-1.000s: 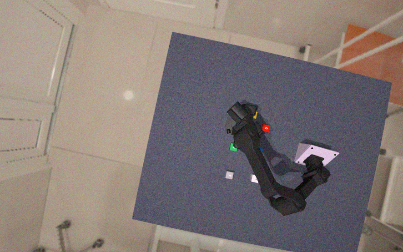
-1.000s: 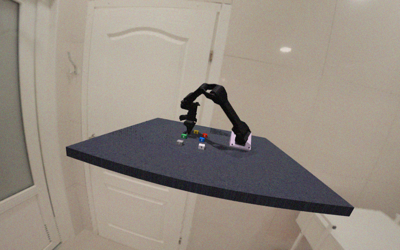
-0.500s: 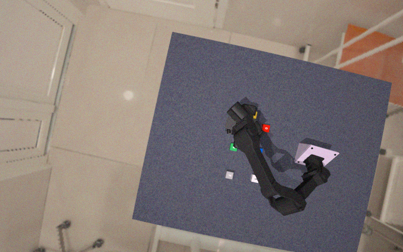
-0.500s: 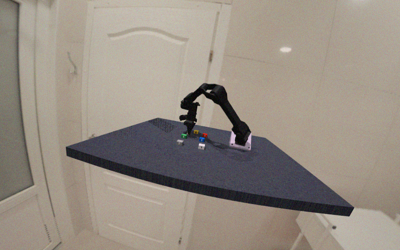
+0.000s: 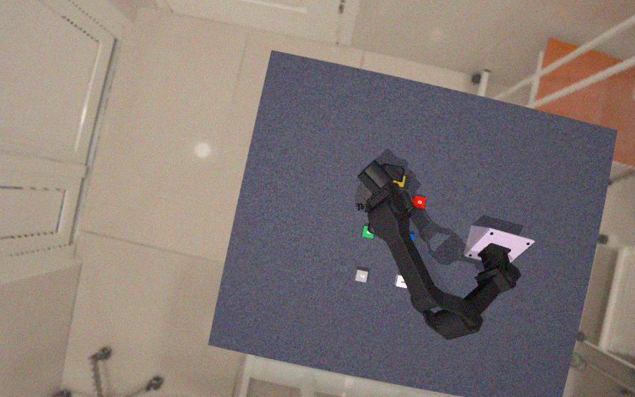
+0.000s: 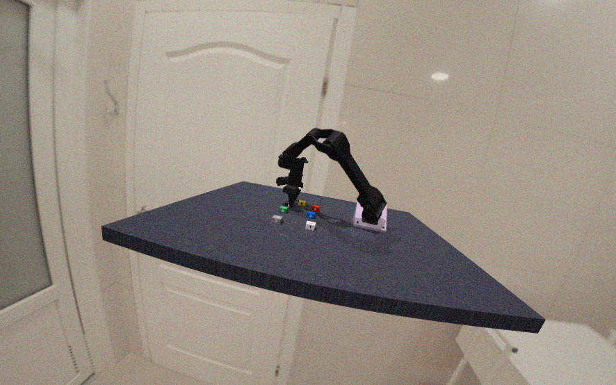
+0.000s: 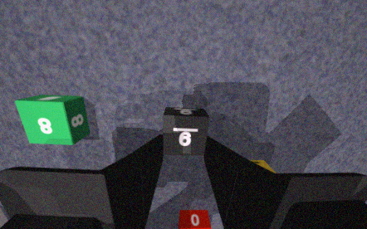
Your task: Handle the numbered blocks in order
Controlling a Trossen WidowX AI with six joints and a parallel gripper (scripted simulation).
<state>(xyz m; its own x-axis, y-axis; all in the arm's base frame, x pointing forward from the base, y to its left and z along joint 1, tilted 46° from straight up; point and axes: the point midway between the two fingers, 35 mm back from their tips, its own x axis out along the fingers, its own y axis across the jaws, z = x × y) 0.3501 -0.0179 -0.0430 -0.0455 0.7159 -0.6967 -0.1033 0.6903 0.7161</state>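
My gripper tip is now 1 cm short of the black block. Also, from my gripper tip: yellow block 7 cm to the right, 3 cm behind; then green block 10 cm to the left; then red block 11 cm behind, 3 cm to the right.
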